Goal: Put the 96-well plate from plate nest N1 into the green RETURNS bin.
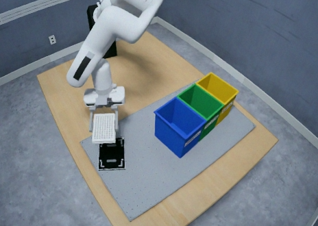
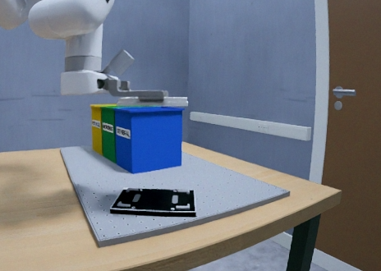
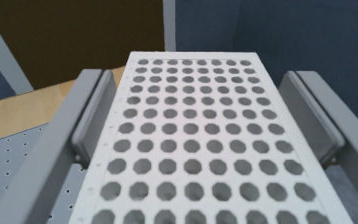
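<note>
Right now my hand is 14 cm short of the green bin, 41 cm to the right of it and 13 cm above it. Also, from my hand: blue bin: 14 cm ahead, 28 cm to the left, 13 cm below; then black plate nest: 22 cm below; then white 96-well plate: 1 cm below.
</note>
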